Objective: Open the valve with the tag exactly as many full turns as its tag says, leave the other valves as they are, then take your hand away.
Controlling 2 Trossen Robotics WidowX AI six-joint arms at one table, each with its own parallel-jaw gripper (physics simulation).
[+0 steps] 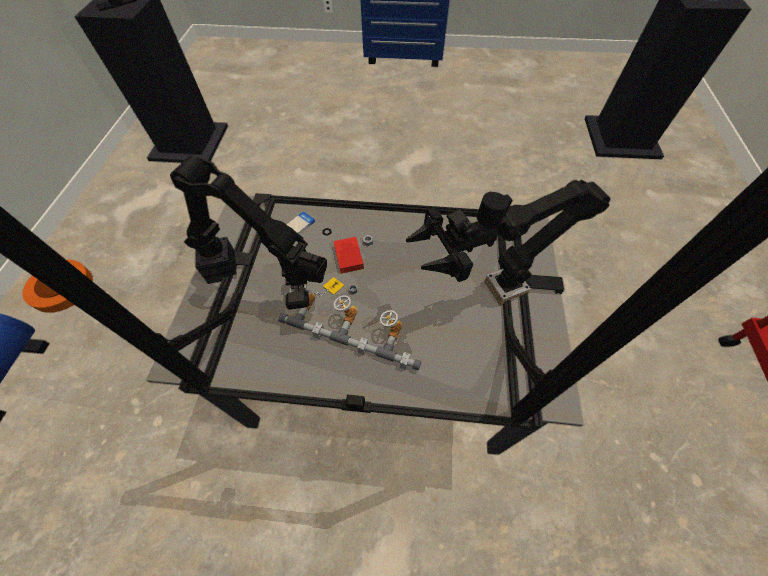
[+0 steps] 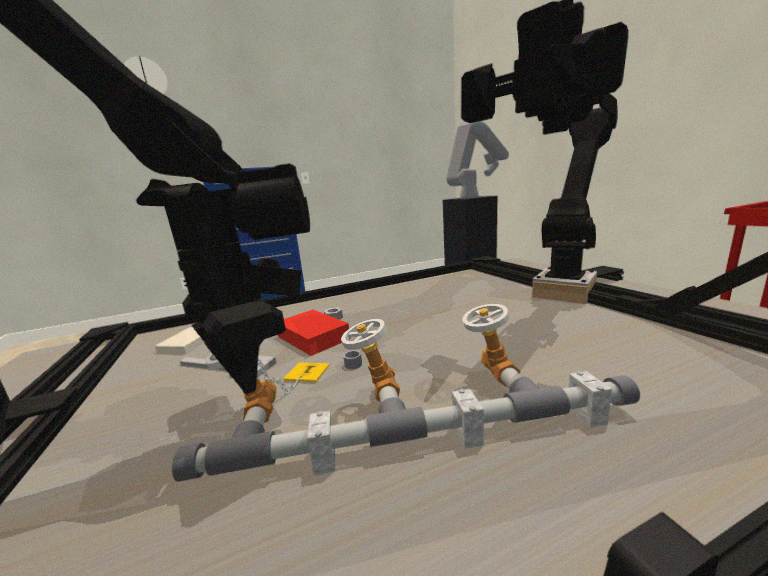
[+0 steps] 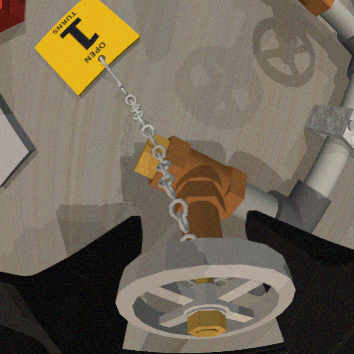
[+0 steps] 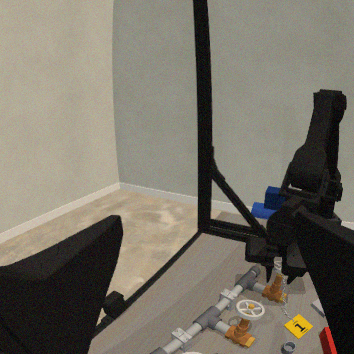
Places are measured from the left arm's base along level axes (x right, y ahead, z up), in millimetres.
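Pixels of known places: left gripper, fingertip midpoint: (image 2: 244,384) (image 3: 194,223) (image 4: 277,282); right gripper, fingertip midpoint: (image 1: 413,253) (image 2: 508,64) (image 4: 211,224); left arm's base, origin of the base link: (image 1: 211,251) (image 4: 323,213); right arm's base, origin of the base link: (image 1: 508,281) (image 2: 565,274).
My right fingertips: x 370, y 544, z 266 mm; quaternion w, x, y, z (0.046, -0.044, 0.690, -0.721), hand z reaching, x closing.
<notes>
Ahead of a thing's pixels: the offset from my right fingertips to its top centre. "spot": to the spot under its first point.
The tagged orange valve (image 1: 311,301) (image 2: 259,399) (image 3: 200,185) (image 4: 274,291) stands at the left end of the pipe. A chain links it to the yellow tag @(spot: dx -202, dy -192, dz -360 mm) (image 1: 333,285) (image 2: 306,372) (image 3: 87,45) (image 4: 298,326), which reads OPEN 1 TURNS. My left gripper (image 1: 297,303) (image 2: 251,384) (image 3: 194,223) is shut on the valve's grey handwheel @(dx -159, dy -296, dz -261 mm) (image 3: 220,255), one finger at each side of its rim. The middle valve (image 1: 350,314) (image 2: 381,375) and right valve @(spot: dx +26, dy -45, dz -316 mm) (image 1: 395,329) (image 2: 496,362) stand apart from it. My right gripper (image 1: 416,253) (image 4: 211,224) is open and empty, high above the table's right side.
A red block @(dx -305, dy -118, dz -334 mm) (image 1: 348,254) (image 2: 313,331) lies behind the valves. A small grey ring @(dx -167, dy -134, dz -347 mm) (image 1: 352,288) (image 2: 352,358) stands near the tag, with another ring @(dx -353, dy -38, dz -347 mm) (image 1: 367,239) farther back. Clamps @(spot: dx -29, dy -275, dz -329 mm) (image 2: 321,441) hold the pipe (image 2: 443,418). A dark frame (image 1: 297,398) borders the table.
</notes>
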